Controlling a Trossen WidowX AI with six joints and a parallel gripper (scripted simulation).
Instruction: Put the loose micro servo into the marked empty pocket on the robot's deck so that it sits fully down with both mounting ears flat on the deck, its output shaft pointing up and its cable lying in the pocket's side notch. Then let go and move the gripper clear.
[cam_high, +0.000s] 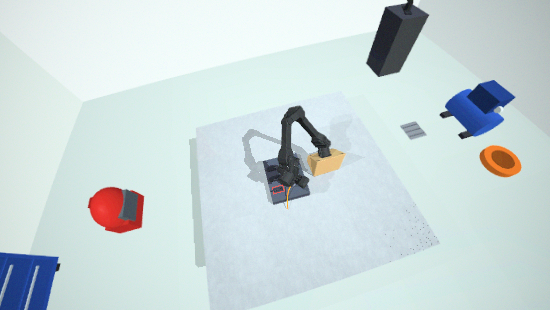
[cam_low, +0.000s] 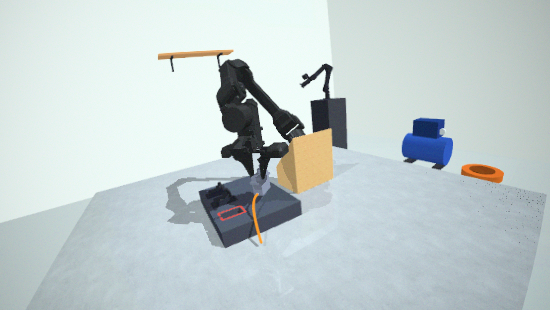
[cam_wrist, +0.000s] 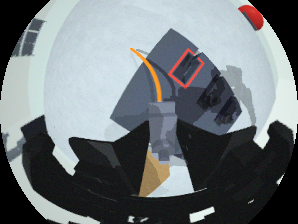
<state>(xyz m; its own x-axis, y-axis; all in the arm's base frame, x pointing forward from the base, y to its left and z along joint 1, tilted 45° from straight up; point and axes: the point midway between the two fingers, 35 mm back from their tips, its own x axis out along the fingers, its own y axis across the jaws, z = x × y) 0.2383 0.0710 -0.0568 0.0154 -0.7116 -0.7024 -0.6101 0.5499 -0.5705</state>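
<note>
Right now the dark robot deck is 1 cm behind my gripper tip, 8 cm to the right of it and 10 cm below it.
</note>
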